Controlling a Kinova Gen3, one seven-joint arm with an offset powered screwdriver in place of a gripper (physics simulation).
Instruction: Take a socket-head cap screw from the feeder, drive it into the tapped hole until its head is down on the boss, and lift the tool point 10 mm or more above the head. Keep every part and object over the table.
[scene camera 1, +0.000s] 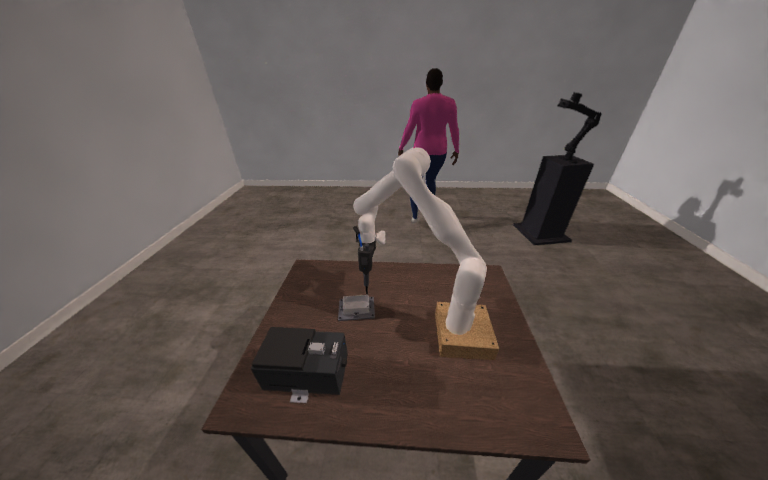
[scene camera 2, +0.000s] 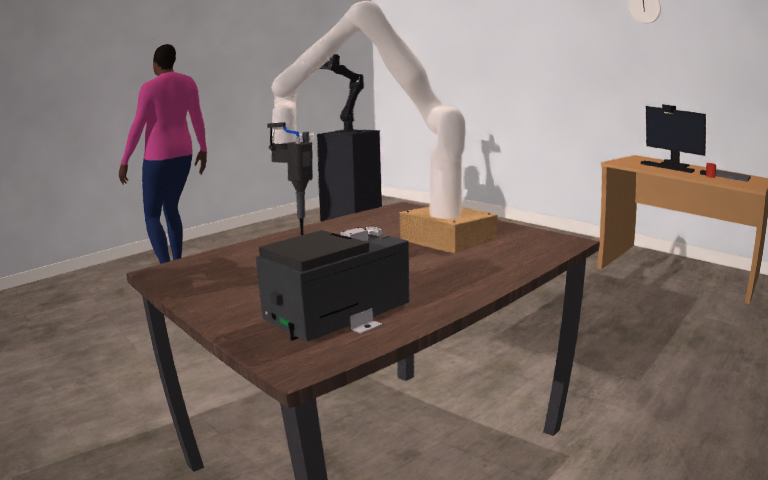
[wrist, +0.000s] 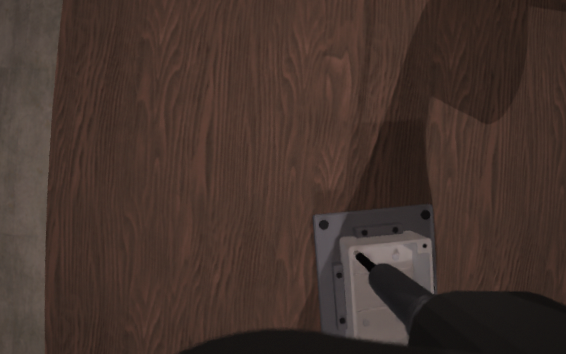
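My screwdriver tool points down, with its thin black tip at a back corner of the light grey housing. In the wrist view the tip overlaps the housing's upper left corner; the height between them is hard to tell. No screw can be made out at the tip, and the spot under it is hidden. A small dark hole shows in the housing's upper right corner. The housing sits on a dark grey plate. The black feeder stands nearer scene camera 1, with small silvery parts on top.
A small metal bracket sits beside the feeder. The arm's wooden base block stands on the table's right side in scene camera 1. A person and a black pedestal with another arm are beyond the table.
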